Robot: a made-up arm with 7 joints.
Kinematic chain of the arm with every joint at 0, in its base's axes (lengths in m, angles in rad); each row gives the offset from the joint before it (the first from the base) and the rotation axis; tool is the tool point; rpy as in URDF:
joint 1: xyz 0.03 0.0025 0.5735 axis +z
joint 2: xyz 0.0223 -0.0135 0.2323 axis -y
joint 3: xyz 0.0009 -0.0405 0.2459 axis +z
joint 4: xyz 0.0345 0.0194 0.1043 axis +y
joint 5: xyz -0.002 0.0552 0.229 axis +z
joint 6: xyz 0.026 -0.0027 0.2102 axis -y
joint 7: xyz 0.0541 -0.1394 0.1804 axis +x
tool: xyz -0.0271 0.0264 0.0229 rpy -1.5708 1.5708 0
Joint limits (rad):
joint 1: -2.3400..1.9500
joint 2: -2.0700..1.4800
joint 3: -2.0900..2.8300
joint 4: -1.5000..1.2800
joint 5: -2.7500..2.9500
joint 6: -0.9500..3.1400
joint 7: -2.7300..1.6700
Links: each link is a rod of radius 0.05 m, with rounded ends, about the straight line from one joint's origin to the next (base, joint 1, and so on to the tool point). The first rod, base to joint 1, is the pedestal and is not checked.
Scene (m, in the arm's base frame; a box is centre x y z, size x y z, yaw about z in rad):
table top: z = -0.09
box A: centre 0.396 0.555 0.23 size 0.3 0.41 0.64 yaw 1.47
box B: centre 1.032 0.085 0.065 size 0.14 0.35 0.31 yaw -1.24
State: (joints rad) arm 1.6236 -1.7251 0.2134 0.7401 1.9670 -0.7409 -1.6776
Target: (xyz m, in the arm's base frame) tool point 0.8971 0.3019 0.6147
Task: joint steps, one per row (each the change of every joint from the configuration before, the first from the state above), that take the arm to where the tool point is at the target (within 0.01 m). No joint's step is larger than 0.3 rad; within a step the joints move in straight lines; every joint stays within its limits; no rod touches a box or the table.
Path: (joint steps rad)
1: -0.1014 0.2516 0.0152 -0.1792 -0.0445 0.1820 0.0516
2: -0.1014 0.2517 0.0153 -0.1791 -0.0446 0.1821 0.0517
3: -0.1013 0.2516 0.0152 -0.1792 -0.0445 0.1820 0.0516
4: -0.1014 0.2516 0.0153 -0.1791 -0.0445 0.1821 0.0517
5: -0.2869 -0.1828 -0.2390 0.1724 0.0337 -0.1377 -0.0545
6: -0.2868 -0.1828 -0.2390 0.1724 0.0337 -0.1377 -0.0545
7: -0.2869 -0.1828 -0.2390 0.1725 0.0337 -0.1376 -0.0545

